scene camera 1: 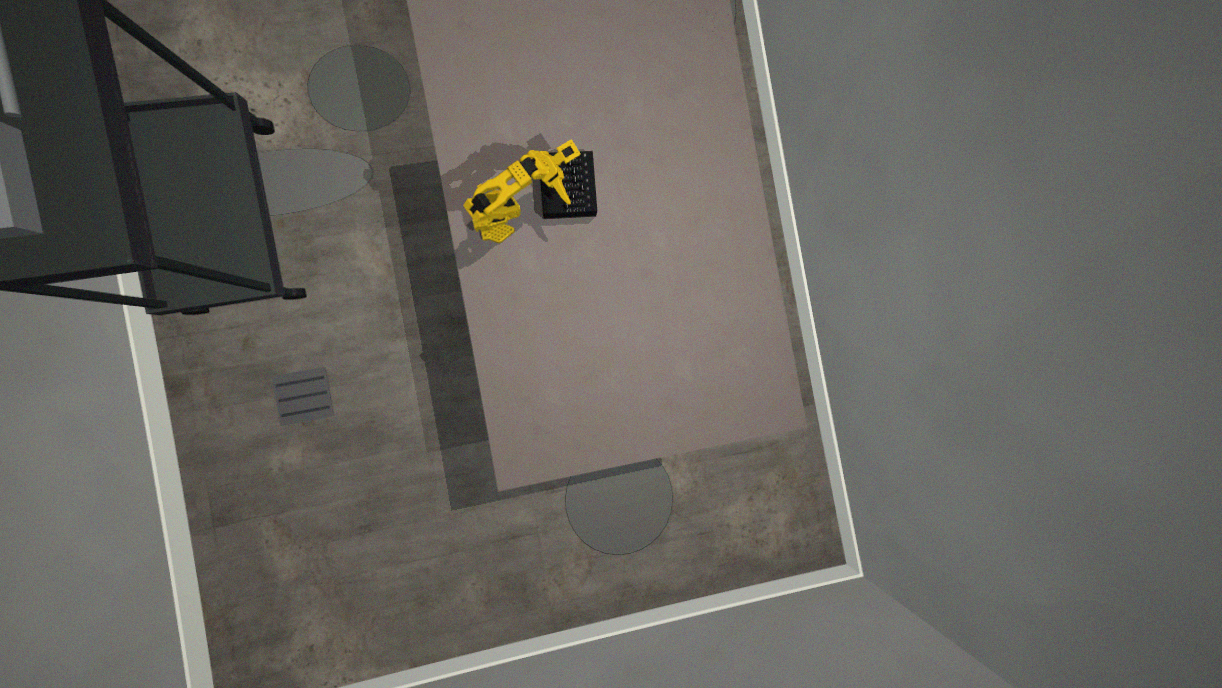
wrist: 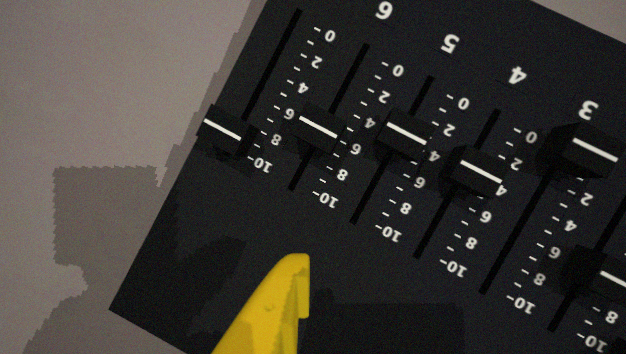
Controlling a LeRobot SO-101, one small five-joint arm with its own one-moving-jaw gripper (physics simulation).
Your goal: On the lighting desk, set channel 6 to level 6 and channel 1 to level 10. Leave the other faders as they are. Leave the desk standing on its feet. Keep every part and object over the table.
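Frame: origin at the arm's base, x left, y back, z up, level; centimetres.
Seen in the pictures: hand, its tool point: (scene camera 1: 559, 164) (wrist: 309, 276); arm's base, origin of its link: (scene camera 1: 503, 221).
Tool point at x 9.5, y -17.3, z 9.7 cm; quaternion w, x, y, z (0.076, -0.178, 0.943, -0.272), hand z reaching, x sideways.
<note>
Pixels of each thing's top centre, then the offset from my tool point to it. Level surfaces: height alone.
- black lighting desk, centre of its top: (wrist: 451, 239) (scene camera 1: 567, 180) dx -3.3, dy -1.6, dz -2.9 cm
- channel 6 fader, centre of its top: (wrist: 318, 127) dx +1.2, dy -3.0, dz -2.9 cm
- channel 5 fader, centre of its top: (wrist: 406, 133) dx -1.1, dy -3.8, dz -2.9 cm
- channel 4 fader, centre of its top: (wrist: 481, 171) dx -3.3, dy -3.5, dz -2.9 cm
- channel 3 fader, centre of its top: (wrist: 595, 149) dx -5.6, dy -5.1, dz -2.9 cm
- channel 2 fader, centre of its top: (wrist: 623, 283) dx -7.6, dy -2.2, dz -2.9 cm
- pinkish table, height of its surface: dz -9.7 cm
The black lighting desk (scene camera 1: 582, 211) (wrist: 220, 200) lies on the table under the arm, its feet hidden. In the wrist view, the channel 6 fader (wrist: 318, 127) has its white line close to the 6 mark, between 5 and 6. The channel 5 fader (wrist: 406, 133) and channel 4 fader (wrist: 480, 171) stand near 4. The channel 3 fader (wrist: 595, 150) stands near the 0 end. Channel 1 does not show in the wrist view. My gripper (scene camera 1: 566, 199) (wrist: 301, 265) is open and empty; one yellow jaw shows over the desk, below the channel 6 slot's 10 end.
Another fader (wrist: 222, 129), left of channel 6, stands near 9. Part of the channel 2 fader (wrist: 614, 279) shows at the right edge. The pinkish table (scene camera 1: 632, 341) extends around the desk. A dark cart (scene camera 1: 269, 213) stands on the floor at left.
</note>
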